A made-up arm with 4 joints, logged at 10 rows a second.
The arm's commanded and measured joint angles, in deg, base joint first. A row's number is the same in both.
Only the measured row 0 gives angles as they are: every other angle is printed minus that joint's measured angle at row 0.
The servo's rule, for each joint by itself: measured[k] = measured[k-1] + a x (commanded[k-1-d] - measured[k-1]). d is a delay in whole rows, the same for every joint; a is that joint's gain. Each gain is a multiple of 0.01, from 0.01 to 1. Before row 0 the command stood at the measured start. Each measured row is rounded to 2 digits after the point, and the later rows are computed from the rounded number. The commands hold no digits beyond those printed.
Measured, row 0:
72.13, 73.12, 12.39, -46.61
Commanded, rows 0 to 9:
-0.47, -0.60, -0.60, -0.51
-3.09, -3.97, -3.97, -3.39
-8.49, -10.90, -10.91, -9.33
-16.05, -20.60, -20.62, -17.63
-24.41, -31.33, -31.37, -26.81
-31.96, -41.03, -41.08, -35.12
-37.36, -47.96, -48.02, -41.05
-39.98, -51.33, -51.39, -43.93
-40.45, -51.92, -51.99, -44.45
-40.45, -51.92, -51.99, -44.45
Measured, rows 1 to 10:
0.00, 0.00, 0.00, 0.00
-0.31, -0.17, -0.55, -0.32
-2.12, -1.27, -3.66, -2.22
-6.26, -4.06, -10.26, -6.63
-12.62, -8.86, -19.69, -13.45
-20.28, -15.38, -30.32, -21.73
-27.87, -22.82, -40.11, -30.03
-34.04, -30.11, -47.31, -36.86
-37.90, -36.26, -51.02, -41.24
-39.56, -40.80, -51.90, -43.23
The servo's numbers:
d 1
a 0.65 0.29 0.91 0.62

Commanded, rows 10 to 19:
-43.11, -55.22, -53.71, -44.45
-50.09, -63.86, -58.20, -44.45
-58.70, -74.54, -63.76, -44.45
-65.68, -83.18, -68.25, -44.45
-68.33, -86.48, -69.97, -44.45
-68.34, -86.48, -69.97, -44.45
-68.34, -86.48, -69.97, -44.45
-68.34, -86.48, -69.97, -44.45
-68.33, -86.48, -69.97, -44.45
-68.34, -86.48, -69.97, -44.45
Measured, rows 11 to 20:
-40.14, -44.02, -51.98, -43.99
-42.07, -47.27, -53.55, -44.28
-47.28, -52.08, -57.78, -44.39
-54.70, -58.59, -63.22, -44.43
-61.84, -65.72, -67.80, -44.44
-66.06, -71.74, -69.77, -44.45
-67.54, -76.01, -69.95, -44.45
-68.06, -79.05, -69.97, -44.45
-68.24, -81.20, -69.97, -44.45
-68.30, -82.73, -69.97, -44.45

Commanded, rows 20 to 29:
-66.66, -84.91, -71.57, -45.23
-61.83, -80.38, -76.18, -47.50
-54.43, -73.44, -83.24, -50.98
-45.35, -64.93, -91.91, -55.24
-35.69, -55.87, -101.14, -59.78
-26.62, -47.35, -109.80, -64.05
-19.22, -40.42, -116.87, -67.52
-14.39, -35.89, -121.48, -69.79
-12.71, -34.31, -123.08, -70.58
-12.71, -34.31, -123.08, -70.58
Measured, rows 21 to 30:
-68.33, -83.82, -69.97, -44.45
-67.24, -84.14, -71.43, -44.93
-63.72, -83.05, -75.75, -46.52
-57.68, -80.26, -82.57, -49.29
-49.67, -75.81, -91.07, -52.98
-40.58, -70.03, -100.23, -57.20
-31.51, -63.45, -108.94, -61.45
-23.52, -56.77, -116.16, -65.21
-17.59, -50.71, -121.00, -68.05
-14.42, -45.95, -122.89, -69.62

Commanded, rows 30 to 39:
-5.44, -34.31, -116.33, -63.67
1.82, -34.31, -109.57, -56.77
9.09, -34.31, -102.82, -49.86
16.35, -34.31, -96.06, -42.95
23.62, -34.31, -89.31, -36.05
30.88, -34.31, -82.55, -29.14
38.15, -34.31, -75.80, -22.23
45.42, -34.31, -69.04, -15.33
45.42, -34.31, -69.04, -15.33
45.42, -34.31, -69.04, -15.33
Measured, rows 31 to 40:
-13.31, -42.57, -123.06, -70.22
-8.19, -40.17, -116.94, -66.16
-1.68, -38.47, -110.23, -60.34
5.32, -37.26, -103.49, -53.84
12.49, -36.40, -96.73, -47.09
19.72, -35.79, -89.98, -40.25
26.97, -35.36, -83.22, -33.36
34.24, -35.06, -76.47, -26.46
41.51, -34.84, -69.71, -19.56
44.05, -34.69, -69.10, -16.94

